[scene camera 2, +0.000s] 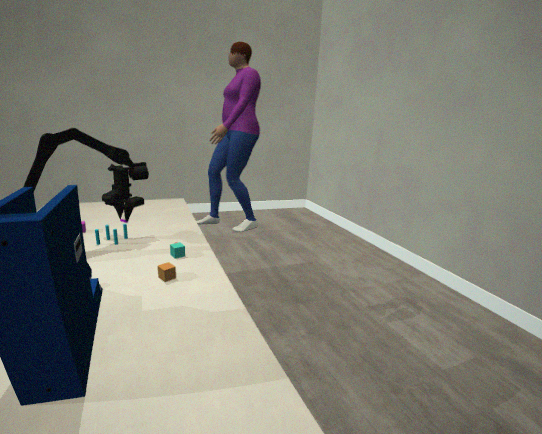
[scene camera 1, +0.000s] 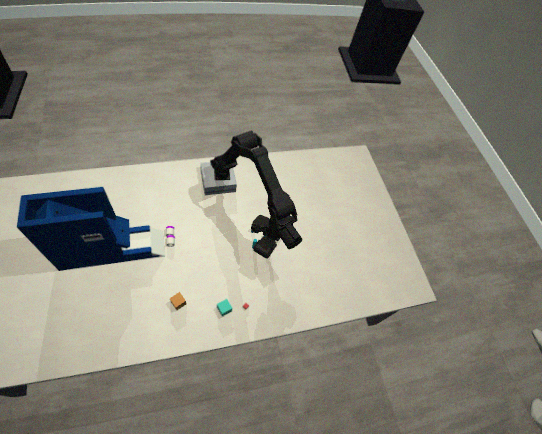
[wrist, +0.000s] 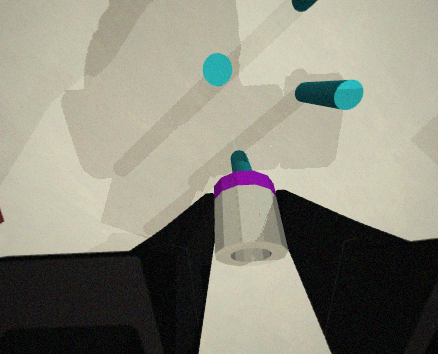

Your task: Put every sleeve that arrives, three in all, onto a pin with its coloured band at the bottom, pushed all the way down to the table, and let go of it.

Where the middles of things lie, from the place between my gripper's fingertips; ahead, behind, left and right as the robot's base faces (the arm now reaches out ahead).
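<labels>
Blue dispenser [scene camera 2: 55, 317]: 64 cm to the right of my hand, 5 cm behind it, 9 cm above it.
</labels>
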